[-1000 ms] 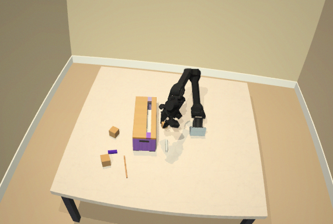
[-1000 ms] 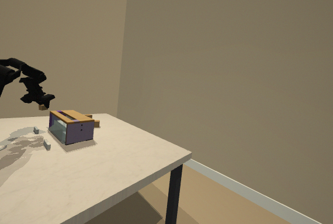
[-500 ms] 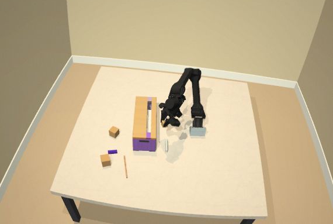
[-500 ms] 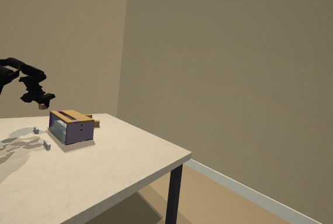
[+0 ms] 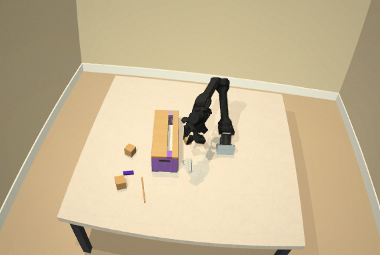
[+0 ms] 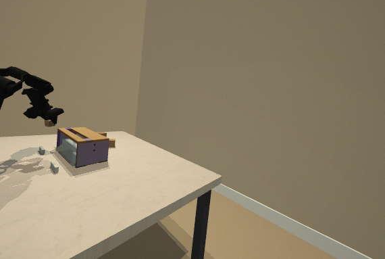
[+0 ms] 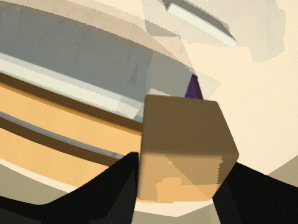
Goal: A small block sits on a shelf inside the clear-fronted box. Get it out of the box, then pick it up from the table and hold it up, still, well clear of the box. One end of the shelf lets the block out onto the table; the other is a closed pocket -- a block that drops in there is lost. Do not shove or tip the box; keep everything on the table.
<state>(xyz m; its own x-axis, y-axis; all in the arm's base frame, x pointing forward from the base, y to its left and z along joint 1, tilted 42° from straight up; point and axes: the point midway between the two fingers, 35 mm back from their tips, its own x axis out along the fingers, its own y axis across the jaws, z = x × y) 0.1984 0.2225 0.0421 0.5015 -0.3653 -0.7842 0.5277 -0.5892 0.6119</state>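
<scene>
My gripper tip is 1 cm past the small tan block and 1 cm to the left of it. The rest, counted from my gripper tip: thin stick 19 cm ahead, 24 cm to the left, 17 cm below; box 8 cm ahead, 11 cm to the right, 11 cm below.
</scene>
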